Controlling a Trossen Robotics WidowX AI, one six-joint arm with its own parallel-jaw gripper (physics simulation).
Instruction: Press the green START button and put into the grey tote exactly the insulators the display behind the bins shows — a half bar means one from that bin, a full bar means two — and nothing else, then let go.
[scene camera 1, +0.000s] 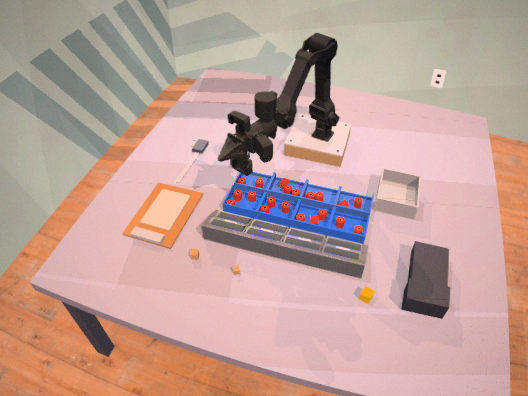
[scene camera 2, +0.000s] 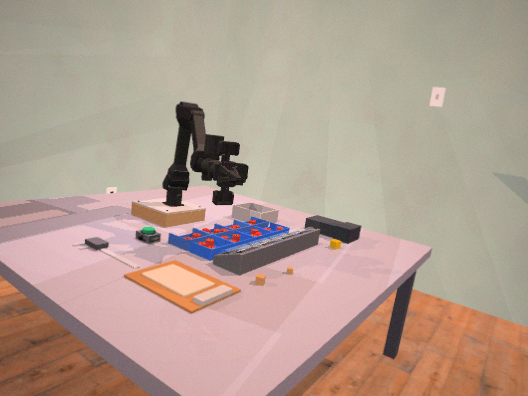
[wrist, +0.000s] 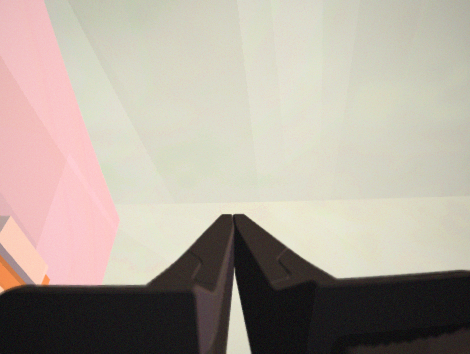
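Observation:
My gripper (scene camera 1: 220, 158) (scene camera 2: 240, 177) (wrist: 232, 225) is shut and empty, with its fingertips together. It is in the air, tilted, beyond the left end of the blue bins (scene camera 1: 350, 225) (scene camera 2: 192, 249). The bins hold red insulators (scene camera 1: 340, 222) (scene camera 2: 236, 238) in two rows of compartments. The green START button (scene camera 2: 148, 230) stands on a dark base left of the bins in scene camera 2; the gripper hides it in scene camera 1. The grey tote (scene camera 1: 397, 208) (scene camera 2: 242, 214) stands past the bins' far end; its visible floor is bare. The dark display bar (scene camera 1: 280, 247) (scene camera 2: 275, 255) has four windows, too small to read.
A black box (scene camera 1: 428, 280) (scene camera 2: 332, 229) stands at the right. A yellow cube (scene camera 1: 367, 294) (scene camera 2: 335, 244) and two small orange cubes (scene camera 1: 194, 254) (scene camera 2: 260, 280) lie before the display bar. An orange board (scene camera 1: 172, 240) (scene camera 2: 182, 304) and a grey plug (scene camera 1: 200, 146) (scene camera 2: 96, 243) lie left.

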